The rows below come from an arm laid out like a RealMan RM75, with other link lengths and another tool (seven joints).
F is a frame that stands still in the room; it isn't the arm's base.
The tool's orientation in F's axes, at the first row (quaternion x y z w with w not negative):
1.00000, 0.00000, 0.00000, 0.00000
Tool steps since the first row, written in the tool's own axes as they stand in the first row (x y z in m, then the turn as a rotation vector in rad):
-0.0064, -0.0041, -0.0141, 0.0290, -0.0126, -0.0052
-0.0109, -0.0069, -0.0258, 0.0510, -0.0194, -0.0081
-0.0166, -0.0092, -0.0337, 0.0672, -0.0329, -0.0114
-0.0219, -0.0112, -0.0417, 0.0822, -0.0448, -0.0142
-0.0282, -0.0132, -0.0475, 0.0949, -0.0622, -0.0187
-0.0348, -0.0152, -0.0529, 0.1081, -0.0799, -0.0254
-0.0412, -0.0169, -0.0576, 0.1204, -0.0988, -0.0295
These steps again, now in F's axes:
-0.0064, 0.0041, 0.0141, 0.0290, 0.0126, 0.0052
-0.0109, 0.0069, 0.0258, 0.0510, 0.0194, 0.0081
-0.0166, 0.0092, 0.0337, 0.0672, 0.0329, 0.0114
-0.0219, 0.0112, 0.0417, 0.0822, 0.0448, 0.0142
-0.0282, 0.0132, 0.0475, 0.0949, 0.0622, 0.0187
-0.0348, 0.0152, 0.0529, 0.1081, 0.0799, 0.0254
-0.0412, 0.0169, 0.0576, 0.1204, 0.0988, 0.0295

